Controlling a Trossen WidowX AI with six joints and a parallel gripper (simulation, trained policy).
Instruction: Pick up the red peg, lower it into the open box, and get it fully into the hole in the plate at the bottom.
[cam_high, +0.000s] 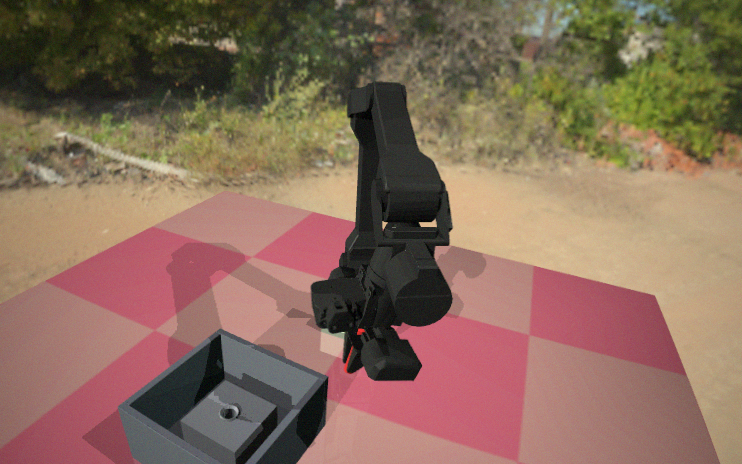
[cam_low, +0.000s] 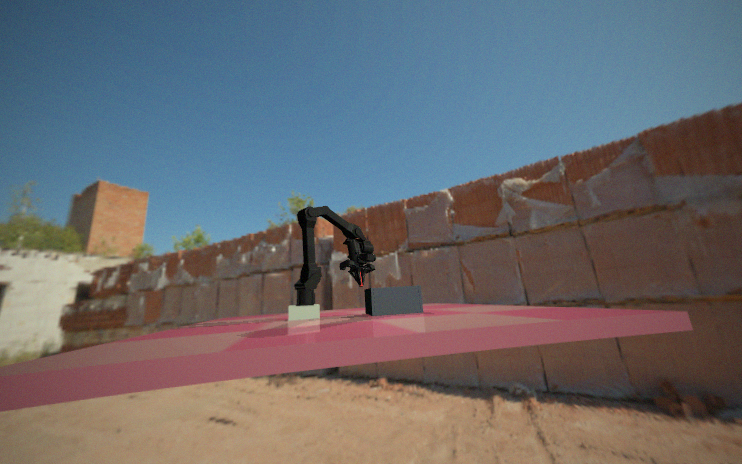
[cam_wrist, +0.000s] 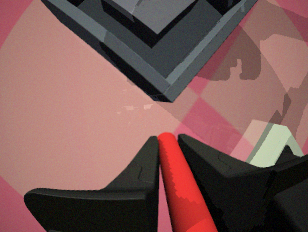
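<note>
Now: gripper tip 100 mm short of the grey plate, 120 mm to the left of it and 70 mm above it. Also, from my gripper tip: grey box (100 mm ahead, 120 mm to the right, 90 mm below); then red peg (10 mm to the left, 30 mm above).
</note>
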